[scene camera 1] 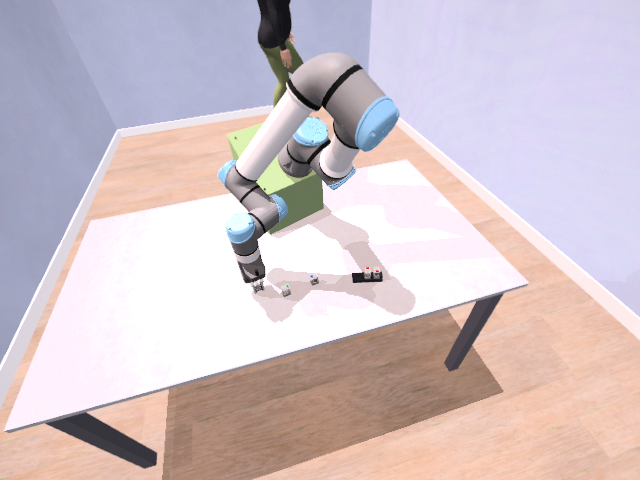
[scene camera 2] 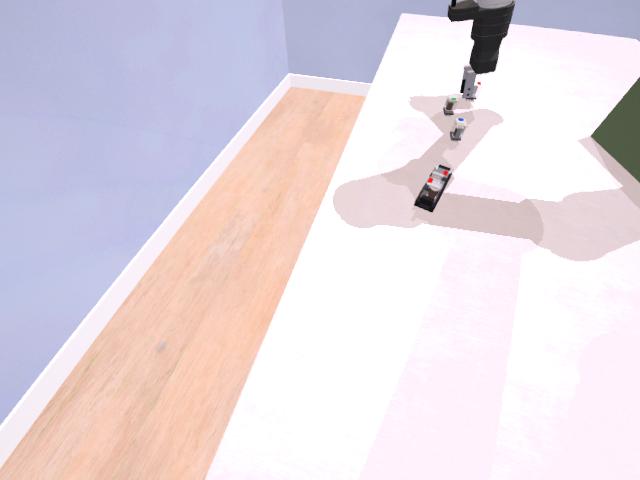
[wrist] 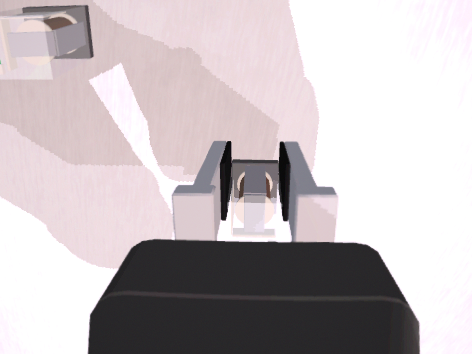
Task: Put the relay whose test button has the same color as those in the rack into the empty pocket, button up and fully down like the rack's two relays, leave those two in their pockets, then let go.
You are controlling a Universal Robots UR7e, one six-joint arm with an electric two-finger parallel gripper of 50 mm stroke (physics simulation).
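Frame: origin at the arm's base, x ahead, y left, z up, level; centimetres.
Seen in the pictures: gripper, fingertip midpoint: (scene camera 1: 258, 289) (scene camera 2: 465, 94) (wrist: 255, 165); arm's base at its link origin: (scene camera 1: 296, 160).
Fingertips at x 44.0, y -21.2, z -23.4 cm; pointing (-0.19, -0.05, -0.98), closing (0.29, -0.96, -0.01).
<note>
Pixels of each thing's top centre, then the offset from my fingertips to it.
- clear relay at its top centre: (wrist: 253, 234) (scene camera 2: 476, 82) dx -1.3, dy -0.4, dz +3.1 cm
- black rack at its top centre: (scene camera 2: 436, 182) (scene camera 1: 367, 274) dx +2.5, dy +38.6, dz +1.0 cm
- green-button relay at its top centre: (wrist: 8, 49) (scene camera 2: 453, 96) (scene camera 1: 285, 286) dx +3.3, dy +9.4, dz +3.1 cm
- blue-button relay at its top centre: (scene camera 2: 461, 121) (scene camera 1: 313, 275) dx +0.5, dy +19.7, dz +3.1 cm
My gripper (scene camera 1: 257, 285) (scene camera 2: 470, 91) (wrist: 255, 165) is shut on a clear relay (scene camera 2: 478, 87) (wrist: 254, 212), with its black pads against both sides. The relay is upright and square to the fingers, at or near table height. Its red button shows in scene camera 2 and is hidden in the wrist view. The black rack (scene camera 1: 357, 278) (scene camera 2: 424, 207) stands far from the gripper. One red-button relay (scene camera 1: 376, 274) (scene camera 2: 430, 181) sits at its end, and another red-button relay (scene camera 1: 367, 272) (scene camera 2: 445, 173) sits beside it. The rack's empty pocket is at the end towards the loose relays.
A green-button relay (scene camera 1: 286, 290) (scene camera 2: 450, 104) (wrist: 55, 42) stands close to the gripper, on the rack's side. A blue-button relay (scene camera 1: 314, 280) (scene camera 2: 458, 129) stands between it and the rack. The green pedestal (scene camera 1: 299, 206) is behind, under the arm's base.
</note>
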